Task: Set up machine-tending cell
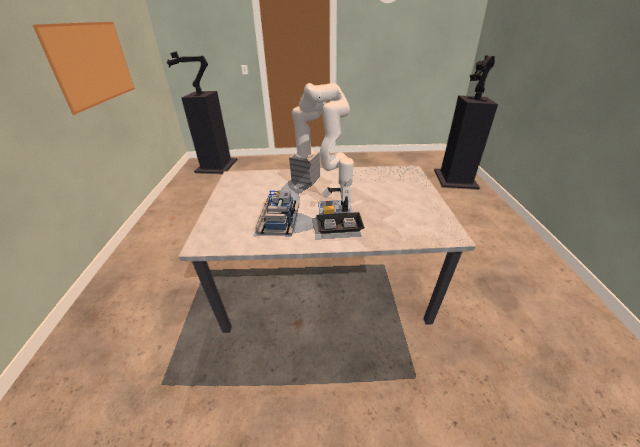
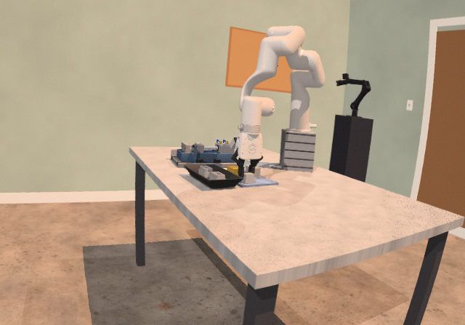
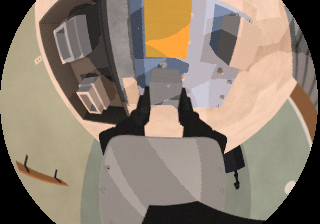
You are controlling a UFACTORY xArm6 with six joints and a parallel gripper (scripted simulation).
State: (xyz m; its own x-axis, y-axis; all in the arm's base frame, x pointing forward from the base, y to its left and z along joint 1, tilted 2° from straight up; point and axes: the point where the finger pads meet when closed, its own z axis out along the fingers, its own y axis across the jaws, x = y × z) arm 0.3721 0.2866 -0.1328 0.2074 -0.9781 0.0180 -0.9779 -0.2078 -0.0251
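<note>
Now: the brass blank 90 mm to the right of my hand, 20 mm below it and 20 mm ahead of it. From my hand the other things lie so: blue vise (360 mm to the right, 80 mm ahead, 10 mm below).
</note>
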